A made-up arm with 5 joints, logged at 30 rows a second.
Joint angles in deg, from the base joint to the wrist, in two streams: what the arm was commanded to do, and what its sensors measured. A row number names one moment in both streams.
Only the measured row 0 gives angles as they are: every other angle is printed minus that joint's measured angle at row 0.
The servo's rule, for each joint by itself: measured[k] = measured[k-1] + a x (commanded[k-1-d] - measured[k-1]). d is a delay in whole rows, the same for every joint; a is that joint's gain. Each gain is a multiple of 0.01, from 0.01 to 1. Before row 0 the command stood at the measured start. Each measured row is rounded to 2 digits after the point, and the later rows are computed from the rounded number. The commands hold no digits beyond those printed.
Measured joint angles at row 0: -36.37, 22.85, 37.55, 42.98, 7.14
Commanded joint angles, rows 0 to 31: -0.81, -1.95, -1.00, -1.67, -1.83; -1.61, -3.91, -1.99, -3.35, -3.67; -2.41, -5.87, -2.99, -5.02, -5.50; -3.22, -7.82, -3.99, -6.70, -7.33; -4.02, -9.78, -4.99, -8.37, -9.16; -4.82, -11.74, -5.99, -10.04, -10.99; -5.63, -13.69, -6.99, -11.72, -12.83; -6.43, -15.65, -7.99, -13.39, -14.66; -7.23, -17.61, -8.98, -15.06, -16.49; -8.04, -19.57, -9.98, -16.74, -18.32; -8.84, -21.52, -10.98, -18.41, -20.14; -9.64, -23.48, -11.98, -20.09, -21.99; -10.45, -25.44, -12.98, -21.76, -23.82; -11.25, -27.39, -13.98, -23.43, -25.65; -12.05, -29.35, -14.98, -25.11, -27.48; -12.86, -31.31, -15.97, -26.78, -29.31; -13.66, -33.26, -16.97, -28.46, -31.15; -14.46, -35.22, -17.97, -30.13, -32.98; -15.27, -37.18, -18.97, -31.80, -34.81; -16.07, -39.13, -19.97, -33.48, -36.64; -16.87, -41.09, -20.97, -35.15, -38.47; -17.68, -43.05, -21.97, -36.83, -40.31; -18.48, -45.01, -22.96, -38.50, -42.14; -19.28, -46.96, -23.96, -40.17, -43.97; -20.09, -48.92, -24.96, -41.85, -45.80; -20.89, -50.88, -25.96, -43.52, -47.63; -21.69, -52.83, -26.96, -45.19, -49.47; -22.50, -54.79, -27.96, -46.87, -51.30; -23.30, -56.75, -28.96, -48.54, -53.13; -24.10, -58.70, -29.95, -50.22, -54.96; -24.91, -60.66, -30.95, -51.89, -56.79; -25.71, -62.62, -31.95, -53.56, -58.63
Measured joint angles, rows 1 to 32: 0.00, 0.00, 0.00, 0.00, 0.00; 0.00, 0.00, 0.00, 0.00, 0.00; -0.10, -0.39, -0.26, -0.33, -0.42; -0.28, -1.09, -0.71, -0.93, -1.17; -0.54, -2.05, -1.30, -1.75, -2.17; -0.86, -3.20, -2.00, -2.74, -3.36; -1.24, -4.52, -2.78, -3.87, -4.69; -1.67, -5.96, -3.61, -5.10, -6.14; -2.15, -7.51, -4.49, -6.42, -7.68; -2.66, -9.14, -5.40, -7.81, -9.29; -3.21, -10.83, -6.33, -9.26, -10.95; -3.79, -12.58, -7.28, -10.76, -12.65; -4.40, -14.37, -8.24, -12.29, -14.37; -5.03, -16.19, -9.21, -13.85, -16.12; -5.68, -18.04, -10.19, -15.43, -17.89; -6.35, -19.91, -11.18, -17.03, -19.67; -7.03, -21.80, -12.17, -18.65, -21.47; -7.73, -23.70, -13.16, -20.28, -23.27; -8.44, -25.61, -14.15, -21.92, -25.08; -9.16, -27.53, -15.14, -23.56, -26.90; -9.89, -29.46, -16.14, -25.21, -28.72; -10.63, -31.39, -17.14, -26.86, -30.54; -11.38, -33.33, -18.14, -28.52, -32.36; -12.14, -35.27, -19.14, -30.18, -34.19; -12.90, -37.22, -20.13, -31.84, -36.02; -13.67, -39.17, -21.13, -33.51, -37.85; -14.44, -41.12, -22.13, -35.18, -39.68; -15.21, -43.07, -23.13, -36.85, -41.51; -15.99, -45.02, -24.13, -38.52, -43.34; -16.77, -46.97, -25.13, -40.19, -45.17; -17.55, -48.93, -26.13, -41.86, -47.00; -18.34, -50.88, -27.12, -43.53, -48.83
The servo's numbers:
d 2
a 0.12 0.20 0.26 0.20 0.23

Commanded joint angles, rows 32 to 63: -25.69, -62.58, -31.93, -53.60, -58.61; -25.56, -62.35, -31.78, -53.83, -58.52; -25.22, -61.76, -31.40, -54.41, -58.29; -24.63, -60.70, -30.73, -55.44, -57.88; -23.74, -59.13, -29.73, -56.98, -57.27; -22.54, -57.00, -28.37, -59.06, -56.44; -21.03, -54.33, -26.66, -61.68, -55.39; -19.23, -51.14, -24.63, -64.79, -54.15; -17.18, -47.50, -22.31, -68.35, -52.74; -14.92, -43.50, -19.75, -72.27, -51.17; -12.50, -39.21, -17.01, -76.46, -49.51; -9.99, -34.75, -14.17, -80.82, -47.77; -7.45, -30.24, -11.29, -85.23, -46.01; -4.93, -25.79, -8.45, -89.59, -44.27; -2.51, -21.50, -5.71, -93.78, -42.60; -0.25, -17.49, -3.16, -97.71, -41.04; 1.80, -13.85, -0.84, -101.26, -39.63; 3.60, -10.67, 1.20, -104.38, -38.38; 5.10, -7.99, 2.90, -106.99, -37.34; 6.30, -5.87, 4.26, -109.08, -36.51; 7.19, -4.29, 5.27, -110.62, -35.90; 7.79, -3.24, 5.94, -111.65, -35.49; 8.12, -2.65, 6.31, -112.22, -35.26; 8.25, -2.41, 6.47, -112.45, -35.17; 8.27, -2.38, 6.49, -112.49, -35.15; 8.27, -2.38, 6.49, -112.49, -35.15; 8.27, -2.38, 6.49, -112.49, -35.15; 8.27, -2.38, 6.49, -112.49, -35.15; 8.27, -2.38, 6.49, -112.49, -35.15; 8.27, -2.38, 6.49, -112.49, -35.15; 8.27, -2.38, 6.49, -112.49, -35.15; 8.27, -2.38, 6.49, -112.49, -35.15
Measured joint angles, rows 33 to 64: -19.13, -52.84, -28.12, -45.20, -50.66; -19.92, -54.80, -29.12, -46.87, -52.49; -20.61, -56.36, -29.85, -48.22, -53.90; -21.20, -57.56, -30.35, -49.34, -54.96; -21.68, -58.40, -30.62, -50.35, -55.73; -22.03, -58.86, -30.65, -51.37, -56.22; -22.24, -58.91, -30.41, -52.49, -56.46; -22.28, -58.53, -29.88, -53.80, -56.46; -22.13, -57.69, -29.04, -55.38, -56.21; -21.78, -56.38, -27.89, -57.26, -55.74; -21.23, -54.60, -26.44, -59.48, -55.05; -20.47, -52.38, -24.70, -62.04, -54.16; -19.51, -49.75, -22.70, -64.92, -53.09; -18.37, -46.75, -20.48, -68.10, -51.87; -17.06, -43.45, -18.09, -71.53, -50.52; -15.60, -39.92, -15.58, -75.14, -49.08; -14.03, -36.24, -13.01, -78.87, -47.59; -12.38, -32.49, -10.45, -82.64, -46.08; -10.68, -28.76, -7.95, -86.36, -44.60; -8.97, -25.14, -5.57, -89.96, -43.17; -7.28, -21.71, -3.37, -93.37, -41.83; -5.65, -18.54, -1.39, -96.51, -40.61; -4.11, -15.69, 0.34, -99.33, -39.53; -2.68, -13.20, 1.80, -101.79, -38.60; -1.38, -11.09, 2.97, -103.88, -37.83; -0.22, -9.35, 3.88, -105.59, -37.22; 0.80, -7.96, 4.56, -106.97, -36.74; 1.70, -6.84, 5.06, -108.07, -36.37; 2.49, -5.95, 5.43, -108.95, -36.09; 3.18, -5.24, 5.71, -109.66, -35.87; 3.79, -4.67, 5.91, -110.23, -35.70; 4.33, -4.21, 6.06, -110.68, -35.57
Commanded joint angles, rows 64 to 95: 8.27, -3.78, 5.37, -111.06, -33.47; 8.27, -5.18, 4.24, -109.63, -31.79; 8.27, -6.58, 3.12, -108.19, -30.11; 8.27, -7.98, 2.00, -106.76, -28.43; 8.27, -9.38, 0.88, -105.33, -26.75; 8.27, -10.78, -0.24, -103.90, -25.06; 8.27, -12.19, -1.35, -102.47, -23.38; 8.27, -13.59, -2.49, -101.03, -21.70; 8.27, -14.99, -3.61, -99.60, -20.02; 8.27, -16.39, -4.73, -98.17, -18.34; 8.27, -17.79, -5.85, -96.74, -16.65; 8.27, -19.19, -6.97, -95.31, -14.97; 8.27, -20.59, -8.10, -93.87, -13.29; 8.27, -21.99, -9.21, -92.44, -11.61; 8.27, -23.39, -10.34, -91.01, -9.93; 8.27, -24.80, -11.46, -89.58, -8.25; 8.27, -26.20, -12.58, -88.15, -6.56; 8.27, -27.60, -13.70, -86.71, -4.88; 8.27, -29.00, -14.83, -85.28, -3.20; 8.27, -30.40, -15.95, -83.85, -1.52; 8.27, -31.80, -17.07, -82.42, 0.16; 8.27, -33.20, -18.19, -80.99, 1.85; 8.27, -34.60, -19.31, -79.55, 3.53; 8.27, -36.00, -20.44, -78.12, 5.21; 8.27, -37.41, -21.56, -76.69, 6.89; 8.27, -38.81, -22.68, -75.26, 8.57; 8.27, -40.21, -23.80, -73.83, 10.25; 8.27, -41.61, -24.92, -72.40, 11.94; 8.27, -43.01, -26.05, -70.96, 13.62; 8.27, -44.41, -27.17, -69.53, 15.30; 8.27, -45.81, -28.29, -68.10, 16.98; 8.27, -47.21, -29.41, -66.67, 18.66
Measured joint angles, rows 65 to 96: 4.80, -3.84, 6.17, -111.04, -35.47; 5.22, -3.55, 6.25, -111.33, -35.40; 5.59, -3.60, 6.02, -111.28, -34.96; 5.91, -3.92, 5.56, -110.95, -34.23; 6.19, -4.45, 4.93, -110.40, -33.28; 6.44, -5.16, 4.17, -109.67, -32.16; 6.66, -6.00, 3.31, -108.80, -30.92; 6.85, -6.96, 2.39, -107.82, -29.57; 7.02, -8.01, 1.42, -106.75, -28.15; 7.17, -9.13, 0.40, -105.61, -26.67; 7.30, -10.30, -0.64, -104.41, -25.14; 7.42, -11.52, -1.70, -103.16, -23.58; 7.52, -12.77, -2.78, -101.88, -21.99; 7.61, -14.05, -3.87, -100.57, -20.38; 7.69, -15.36, -4.97, -99.23, -18.75; 7.76, -16.69, -6.07, -97.87, -17.11; 7.82, -18.03, -7.18, -96.50, -15.46; 7.87, -19.38, -8.29, -95.12, -13.80; 7.92, -20.74, -9.41, -93.73, -12.13; 7.96, -22.11, -10.53, -92.33, -10.46; 8.00, -23.49, -11.65, -90.92, -8.79; 8.03, -24.87, -12.77, -89.51, -7.12; 8.06, -26.26, -13.89, -88.09, -5.45; 8.09, -27.65, -15.01, -86.67, -3.77; 8.11, -29.04, -16.13, -85.25, -2.09; 8.13, -30.43, -17.25, -83.82, -0.41; 8.15, -31.83, -18.37, -82.39, 1.27; 8.16, -33.23, -19.49, -80.96, 2.95; 8.17, -34.63, -20.61, -79.53, 4.63; 8.18, -36.03, -21.73, -78.10, 6.31; 8.19, -37.43, -22.85, -76.67, 7.99; 8.20, -38.83, -23.97, -75.24, 9.67
